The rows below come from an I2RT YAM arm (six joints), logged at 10 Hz.
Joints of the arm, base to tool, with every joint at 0 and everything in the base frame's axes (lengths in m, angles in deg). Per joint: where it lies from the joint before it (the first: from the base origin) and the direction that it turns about. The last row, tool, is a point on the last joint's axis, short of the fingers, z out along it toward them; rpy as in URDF.
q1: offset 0 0 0.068 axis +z
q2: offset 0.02 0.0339 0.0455 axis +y
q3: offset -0.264 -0.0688 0 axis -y
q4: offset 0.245 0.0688 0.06 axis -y
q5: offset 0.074 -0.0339 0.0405 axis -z
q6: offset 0.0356 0 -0.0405 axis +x
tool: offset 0 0 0 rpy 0 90 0
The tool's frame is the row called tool.
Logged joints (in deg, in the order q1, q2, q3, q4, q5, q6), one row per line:
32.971, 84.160, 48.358, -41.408, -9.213, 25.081
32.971, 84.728, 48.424, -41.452, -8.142, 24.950
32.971, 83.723, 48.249, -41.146, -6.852, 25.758
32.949, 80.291, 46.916, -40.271, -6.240, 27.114
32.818, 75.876, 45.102, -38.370, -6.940, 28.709
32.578, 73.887, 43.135, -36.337, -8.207, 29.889
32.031, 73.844, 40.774, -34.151, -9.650, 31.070
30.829, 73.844, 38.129, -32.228, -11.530, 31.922
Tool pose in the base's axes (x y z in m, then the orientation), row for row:
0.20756, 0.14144, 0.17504, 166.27, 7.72, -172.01
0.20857, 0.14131, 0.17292, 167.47, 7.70, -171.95
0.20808, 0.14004, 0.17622, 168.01, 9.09, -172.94
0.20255, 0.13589, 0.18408, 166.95, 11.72, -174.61
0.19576, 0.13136, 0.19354, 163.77, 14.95, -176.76
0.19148, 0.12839, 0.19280, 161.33, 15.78, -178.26
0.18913, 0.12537, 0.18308, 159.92, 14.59, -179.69
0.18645, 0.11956, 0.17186, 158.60, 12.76, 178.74
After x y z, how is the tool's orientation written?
As angles about the fixed x, y, z axes (roll, pitch, yaw), in degrees.
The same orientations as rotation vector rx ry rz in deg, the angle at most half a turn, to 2 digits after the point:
-13.37, 171.45, 21.46
-13.35, 171.60, 19.66
-11.93, 170.27, 18.73
-9.86, 167.51, 19.98
-7.70, 163.74, 23.97
-6.17, 162.36, 27.04
-4.14, 163.09, 28.93
-1.66, 164.35, 30.85

